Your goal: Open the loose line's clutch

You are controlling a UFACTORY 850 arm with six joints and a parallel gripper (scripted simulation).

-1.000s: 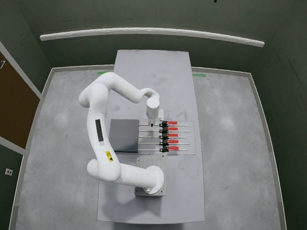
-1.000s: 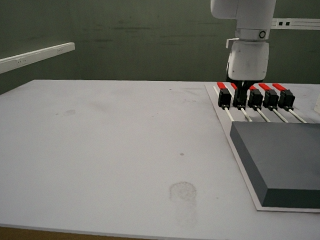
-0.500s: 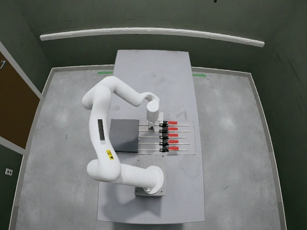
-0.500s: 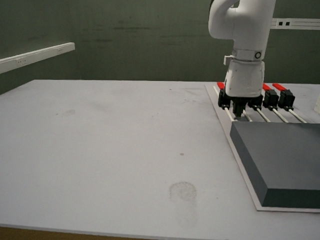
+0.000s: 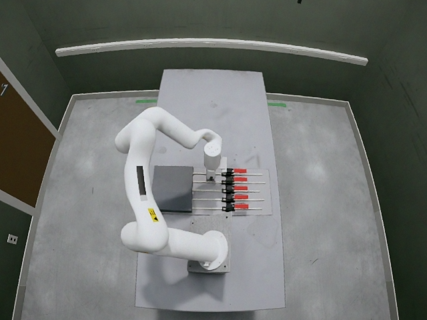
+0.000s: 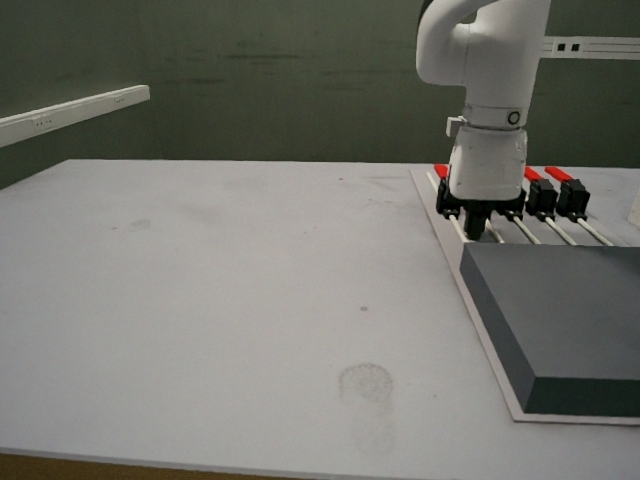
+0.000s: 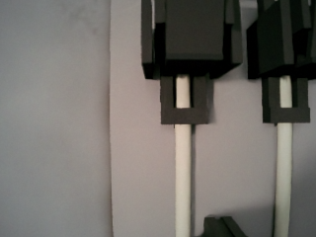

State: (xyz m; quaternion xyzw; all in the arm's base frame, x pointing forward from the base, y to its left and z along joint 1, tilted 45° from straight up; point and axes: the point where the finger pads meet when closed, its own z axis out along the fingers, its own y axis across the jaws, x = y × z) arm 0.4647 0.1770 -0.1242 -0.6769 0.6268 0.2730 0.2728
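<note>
Right now the thin pale baseplate is 70 mm behind my hand, 260 mm to the right of it and 20 mm below it.
</note>
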